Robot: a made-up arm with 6 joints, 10 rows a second.
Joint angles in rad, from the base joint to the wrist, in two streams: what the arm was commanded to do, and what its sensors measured. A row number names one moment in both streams.
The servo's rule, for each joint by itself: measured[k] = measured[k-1] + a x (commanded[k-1-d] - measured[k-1]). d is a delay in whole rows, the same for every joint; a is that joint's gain. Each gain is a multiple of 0.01, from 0.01 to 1. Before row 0 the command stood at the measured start. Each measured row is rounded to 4 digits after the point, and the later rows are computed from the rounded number. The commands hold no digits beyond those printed.
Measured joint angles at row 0:
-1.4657, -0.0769, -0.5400, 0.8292, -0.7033, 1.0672
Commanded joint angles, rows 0 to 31:
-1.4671, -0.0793, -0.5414, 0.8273, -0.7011, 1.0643
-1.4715, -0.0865, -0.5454, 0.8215, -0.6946, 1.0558
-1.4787, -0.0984, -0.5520, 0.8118, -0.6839, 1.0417
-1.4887, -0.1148, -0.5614, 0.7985, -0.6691, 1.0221
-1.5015, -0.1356, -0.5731, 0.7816, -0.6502, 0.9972
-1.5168, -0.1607, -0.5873, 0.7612, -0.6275, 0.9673
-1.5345, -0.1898, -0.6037, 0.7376, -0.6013, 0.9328
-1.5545, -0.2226, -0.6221, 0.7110, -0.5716, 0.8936
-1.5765, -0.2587, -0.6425, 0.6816, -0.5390, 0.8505
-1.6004, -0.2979, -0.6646, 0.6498, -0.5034, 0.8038
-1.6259, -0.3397, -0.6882, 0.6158, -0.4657, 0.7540
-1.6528, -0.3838, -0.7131, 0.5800, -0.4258, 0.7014
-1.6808, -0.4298, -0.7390, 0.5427, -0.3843, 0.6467
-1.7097, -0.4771, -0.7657, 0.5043, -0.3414, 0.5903
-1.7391, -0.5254, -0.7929, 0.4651, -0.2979, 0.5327
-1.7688, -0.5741, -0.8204, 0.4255, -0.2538, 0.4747
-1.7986, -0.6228, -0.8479, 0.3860, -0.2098, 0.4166
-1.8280, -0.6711, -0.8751, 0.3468, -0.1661, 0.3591
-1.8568, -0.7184, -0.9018, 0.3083, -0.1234, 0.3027
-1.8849, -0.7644, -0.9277, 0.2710, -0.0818, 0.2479
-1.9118, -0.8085, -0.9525, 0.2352, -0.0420, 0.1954
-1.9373, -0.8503, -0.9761, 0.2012, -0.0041, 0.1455
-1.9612, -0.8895, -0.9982, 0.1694, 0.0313, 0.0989
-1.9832, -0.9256, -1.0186, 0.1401, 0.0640, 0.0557
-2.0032, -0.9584, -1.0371, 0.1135, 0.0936, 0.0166
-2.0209, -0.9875, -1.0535, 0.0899, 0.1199, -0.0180
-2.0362, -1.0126, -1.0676, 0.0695, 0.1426, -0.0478
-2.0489, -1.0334, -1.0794, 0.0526, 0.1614, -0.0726
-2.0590, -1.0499, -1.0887, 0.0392, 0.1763, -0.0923
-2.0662, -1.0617, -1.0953, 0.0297, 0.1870, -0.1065
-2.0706, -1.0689, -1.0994, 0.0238, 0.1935, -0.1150
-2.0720, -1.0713, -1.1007, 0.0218, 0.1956, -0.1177
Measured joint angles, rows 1 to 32:
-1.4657, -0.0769, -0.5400, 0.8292, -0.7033, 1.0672
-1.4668, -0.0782, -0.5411, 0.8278, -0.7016, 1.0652
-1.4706, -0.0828, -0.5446, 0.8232, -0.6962, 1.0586
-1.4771, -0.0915, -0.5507, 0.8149, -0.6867, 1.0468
-1.4864, -0.1045, -0.5595, 0.8029, -0.6731, 1.0295
-1.4985, -0.1219, -0.5707, 0.7874, -0.6555, 1.0069
-1.5131, -0.1436, -0.5843, 0.7683, -0.6339, 0.9792
-1.5302, -0.1695, -0.6002, 0.7459, -0.6088, 0.9467
-1.5496, -0.1992, -0.6182, 0.7204, -0.5802, 0.9095
-1.5711, -0.2325, -0.6381, 0.6921, -0.5485, 0.8682
-1.5945, -0.2691, -0.6598, 0.6612, -0.5138, 0.8231
-1.6196, -0.3086, -0.6831, 0.6281, -0.4768, 0.7747
-1.6462, -0.3507, -0.7077, 0.5930, -0.4375, 0.7234
-1.6739, -0.3950, -0.7334, 0.5563, -0.3965, 0.6697
-1.7025, -0.4410, -0.7599, 0.5183, -0.3541, 0.6141
-1.7318, -0.4883, -0.7870, 0.4795, -0.3108, 0.5571
-1.7614, -0.5363, -0.8144, 0.4401, -0.2669, 0.4994
-1.7912, -0.5847, -0.8419, 0.4006, -0.2229, 0.4414
-1.8206, -0.6331, -0.8691, 0.3613, -0.1792, 0.3838
-1.8496, -0.6809, -0.8959, 0.3226, -0.1362, 0.3270
-1.8778, -0.7277, -0.9220, 0.2849, -0.0943, 0.2716
-1.9050, -0.7729, -0.9470, 0.2486, -0.0540, 0.2183
-1.9308, -0.8162, -0.9709, 0.2140, -0.0156, 0.1673
-1.9551, -0.8572, -0.9933, 0.1814, 0.0205, 0.1194
-1.9776, -0.8955, -1.0140, 0.1513, 0.0540, 0.0748
-1.9981, -0.9307, -1.0329, 0.1237, 0.0845, 0.0341
-2.0163, -0.9625, -1.0498, 0.0990, 0.1118, -0.0024
-2.0322, -0.9906, -1.0644, 0.0775, 0.1355, -0.0342
-2.0456, -1.0146, -1.0767, 0.0593, 0.1554, -0.0611
-2.0563, -1.0344, -1.0865, 0.0446, 0.1715, -0.0829
-2.0642, -1.0497, -1.0937, 0.0337, 0.1834, -0.0994
-2.0693, -1.0605, -1.0984, 0.0265, 0.1912, -0.1103
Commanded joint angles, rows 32 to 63:
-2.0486, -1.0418, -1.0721, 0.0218, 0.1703, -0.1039
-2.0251, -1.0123, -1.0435, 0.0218, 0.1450, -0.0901
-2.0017, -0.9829, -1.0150, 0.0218, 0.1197, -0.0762
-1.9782, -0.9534, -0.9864, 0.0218, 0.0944, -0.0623
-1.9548, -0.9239, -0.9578, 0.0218, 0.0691, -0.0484
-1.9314, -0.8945, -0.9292, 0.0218, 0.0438, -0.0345
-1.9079, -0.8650, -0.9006, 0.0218, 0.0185, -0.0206
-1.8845, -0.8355, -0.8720, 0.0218, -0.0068, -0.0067
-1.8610, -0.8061, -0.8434, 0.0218, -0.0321, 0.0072
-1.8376, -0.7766, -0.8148, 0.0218, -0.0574, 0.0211
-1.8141, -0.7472, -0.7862, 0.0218, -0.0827, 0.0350
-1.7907, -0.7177, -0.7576, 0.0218, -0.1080, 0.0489
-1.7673, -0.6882, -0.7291, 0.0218, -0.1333, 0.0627
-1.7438, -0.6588, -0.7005, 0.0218, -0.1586, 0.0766
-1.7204, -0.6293, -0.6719, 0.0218, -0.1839, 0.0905
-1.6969, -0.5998, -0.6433, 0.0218, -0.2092, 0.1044
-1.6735, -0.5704, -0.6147, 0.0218, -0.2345, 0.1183
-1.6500, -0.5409, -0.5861, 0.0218, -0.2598, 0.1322
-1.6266, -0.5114, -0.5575, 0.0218, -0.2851, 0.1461
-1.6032, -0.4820, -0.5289, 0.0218, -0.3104, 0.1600
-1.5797, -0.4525, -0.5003, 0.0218, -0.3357, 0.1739
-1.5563, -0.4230, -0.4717, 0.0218, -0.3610, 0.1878
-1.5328, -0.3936, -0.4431, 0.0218, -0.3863, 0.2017
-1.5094, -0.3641, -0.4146, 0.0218, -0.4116, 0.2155
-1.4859, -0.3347, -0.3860, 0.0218, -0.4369, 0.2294
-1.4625, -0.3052, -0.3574, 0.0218, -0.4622, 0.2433
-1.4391, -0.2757, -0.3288, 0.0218, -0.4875, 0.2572
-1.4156, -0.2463, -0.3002, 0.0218, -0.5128, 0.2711
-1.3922, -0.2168, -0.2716, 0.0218, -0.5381, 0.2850
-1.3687, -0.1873, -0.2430, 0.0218, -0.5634, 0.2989
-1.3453, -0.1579, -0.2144, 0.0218, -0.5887, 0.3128
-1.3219, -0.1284, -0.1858, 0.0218, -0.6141, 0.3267
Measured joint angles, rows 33 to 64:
-2.0715, -1.0665, -1.1003, 0.0231, 0.1946, -0.1155
-2.0532, -1.0527, -1.0772, 0.0222, 0.1759, -0.1074
-2.0307, -1.0301, -1.0496, 0.0219, 0.1521, -0.0953
-2.0075, -1.0037, -1.0212, 0.0218, 0.1272, -0.0819
-1.9841, -0.9755, -0.9927, 0.0218, 0.1019, -0.0682
-1.9607, -0.9466, -0.9641, 0.0218, 0.0766, -0.0543
-1.9373, -0.9174, -0.9355, 0.0218, 0.0513, -0.0404
-1.9138, -0.8881, -0.9069, 0.0218, 0.0260, -0.0265
-1.8904, -0.8586, -0.8783, 0.0218, 0.0007, -0.0126
-1.8669, -0.8292, -0.8497, 0.0218, -0.0246, 0.0013
-1.8435, -0.7997, -0.8211, 0.0218, -0.0499, 0.0152
-1.8200, -0.7703, -0.7925, 0.0218, -0.0752, 0.0291
-1.7966, -0.7408, -0.7639, 0.0218, -0.1005, 0.0430
-1.7732, -0.7113, -0.7354, 0.0218, -0.1258, 0.0568
-1.7497, -0.6819, -0.7068, 0.0218, -0.1511, 0.0707
-1.7263, -0.6524, -0.6782, 0.0218, -0.1764, 0.0846
-1.7028, -0.6229, -0.6496, 0.0218, -0.2017, 0.0985
-1.6794, -0.5935, -0.6210, 0.0218, -0.2270, 0.1124
-1.6559, -0.5640, -0.5924, 0.0218, -0.2523, 0.1263
-1.6325, -0.5345, -0.5638, 0.0218, -0.2776, 0.1402
-1.6091, -0.5051, -0.5352, 0.0218, -0.3029, 0.1541
-1.5856, -0.4756, -0.5066, 0.0218, -0.3282, 0.1680
-1.5622, -0.4461, -0.4780, 0.0218, -0.3535, 0.1819
-1.5387, -0.4167, -0.4494, 0.0218, -0.3788, 0.1958
-1.5153, -0.3872, -0.4209, 0.0218, -0.4041, 0.2096
-1.4918, -0.3578, -0.3923, 0.0218, -0.4294, 0.2235
-1.4684, -0.3283, -0.3637, 0.0218, -0.4547, 0.2374
-1.4450, -0.2988, -0.3351, 0.0218, -0.4800, 0.2513
-1.4215, -0.2694, -0.3065, 0.0218, -0.5053, 0.2652
-1.3981, -0.2399, -0.2779, 0.0218, -0.5306, 0.2791
-1.3746, -0.2104, -0.2493, 0.0218, -0.5559, 0.2930
-1.3512, -0.1810, -0.2207, 0.0218, -0.5812, 0.3069

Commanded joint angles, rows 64 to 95:
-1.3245, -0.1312, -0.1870, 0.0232, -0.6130, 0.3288
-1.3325, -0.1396, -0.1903, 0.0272, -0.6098, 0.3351
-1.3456, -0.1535, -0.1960, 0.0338, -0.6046, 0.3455
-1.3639, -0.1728, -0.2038, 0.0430, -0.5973, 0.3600
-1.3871, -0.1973, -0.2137, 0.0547, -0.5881, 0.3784
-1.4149, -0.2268, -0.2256, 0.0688, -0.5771, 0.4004
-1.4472, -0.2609, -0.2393, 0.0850, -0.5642, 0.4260
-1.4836, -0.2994, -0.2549, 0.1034, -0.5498, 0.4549
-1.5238, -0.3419, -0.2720, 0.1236, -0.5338, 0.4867
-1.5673, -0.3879, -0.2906, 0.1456, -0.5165, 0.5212
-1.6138, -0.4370, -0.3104, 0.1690, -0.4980, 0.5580
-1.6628, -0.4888, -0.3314, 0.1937, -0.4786, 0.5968
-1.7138, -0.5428, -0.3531, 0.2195, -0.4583, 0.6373
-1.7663, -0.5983, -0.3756, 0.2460, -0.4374, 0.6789
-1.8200, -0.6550, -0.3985, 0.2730, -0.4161, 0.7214
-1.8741, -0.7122, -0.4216, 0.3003, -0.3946, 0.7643
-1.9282, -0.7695, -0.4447, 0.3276, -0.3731, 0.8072
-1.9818, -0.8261, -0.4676, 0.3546, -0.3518, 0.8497
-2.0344, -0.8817, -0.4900, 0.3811, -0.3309, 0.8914
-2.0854, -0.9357, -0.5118, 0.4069, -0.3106, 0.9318
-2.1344, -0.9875, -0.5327, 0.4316, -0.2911, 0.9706
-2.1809, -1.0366, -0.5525, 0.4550, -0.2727, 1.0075
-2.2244, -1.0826, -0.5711, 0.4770, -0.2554, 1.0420
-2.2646, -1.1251, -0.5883, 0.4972, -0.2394, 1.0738
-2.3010, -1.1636, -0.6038, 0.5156, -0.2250, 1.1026
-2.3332, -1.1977, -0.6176, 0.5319, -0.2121, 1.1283
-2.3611, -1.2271, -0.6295, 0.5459, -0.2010, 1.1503
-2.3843, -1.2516, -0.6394, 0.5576, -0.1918, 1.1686
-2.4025, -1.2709, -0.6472, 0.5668, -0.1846, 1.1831
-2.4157, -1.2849, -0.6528, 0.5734, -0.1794, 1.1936
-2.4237, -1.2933, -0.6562, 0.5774, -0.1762, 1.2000
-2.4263, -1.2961, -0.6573, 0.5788, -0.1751, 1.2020
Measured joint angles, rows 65 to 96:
-1.3278, -0.1515, -0.1921, 0.0218, -0.6065, 0.3208
-1.3252, -0.1401, -0.1879, 0.0228, -0.6115, 0.3264
-1.3310, -0.1398, -0.1899, 0.0260, -0.6102, 0.3325
-1.3427, -0.1475, -0.1949, 0.0317, -0.6059, 0.3416
-1.3597, -0.1617, -0.2022, 0.0399, -0.5993, 0.3545
-1.3816, -0.1816, -0.2116, 0.0507, -0.5907, 0.3712
-1.4082, -0.2069, -0.2231, 0.0639, -0.5802, 0.3916
-1.4394, -0.2371, -0.2364, 0.0793, -0.5679, 0.4157
-1.4748, -0.2720, -0.2516, 0.0969, -0.5540, 0.4431
-1.5140, -0.3111, -0.2683, 0.1164, -0.5384, 0.4736
-1.5566, -0.3541, -0.2866, 0.1377, -0.5215, 0.5069
-1.6024, -0.4005, -0.3061, 0.1605, -0.5034, 0.5427
-1.6507, -0.4499, -0.3268, 0.1847, -0.4843, 0.5806
-1.7012, -0.5019, -0.3484, 0.2101, -0.4643, 0.6203
-1.7533, -0.5559, -0.3707, 0.2363, -0.4436, 0.6613
-1.8067, -0.6114, -0.3935, 0.2631, -0.4224, 0.7034
-1.8606, -0.6678, -0.4165, 0.2903, -0.4010, 0.7460
-1.9147, -0.7248, -0.4396, 0.3175, -0.3795, 0.7888
-1.9684, -0.7815, -0.4626, 0.3446, -0.3582, 0.8314
-2.0212, -0.8376, -0.4851, 0.3712, -0.3372, 0.8734
-2.0726, -0.8925, -0.5070, 0.3973, -0.3167, 0.9143
-2.1220, -0.9457, -0.5281, 0.4223, -0.2970, 0.9537
-2.1691, -0.9966, -0.5481, 0.4462, -0.2783, 0.9914
-2.2133, -1.0448, -0.5670, 0.4687, -0.2607, 1.0268
-2.2543, -1.0898, -0.5845, 0.4895, -0.2443, 1.0597
-2.2917, -1.1311, -0.6003, 0.5086, -0.2294, 1.0897
-2.3249, -1.1684, -0.6145, 0.5256, -0.2161, 1.1167
-2.3539, -1.2013, -0.6268, 0.5404, -0.2045, 1.1402
-2.3782, -1.2295, -0.6371, 0.5530, -0.1947, 1.1601
-2.3976, -1.2527, -0.6454, 0.5631, -0.1869, 1.1762
-2.4121, -1.2707, -0.6515, 0.5706, -0.1811, 1.1884
-2.4214, -1.2834, -0.6554, 0.5756, -0.1773, 1.1965

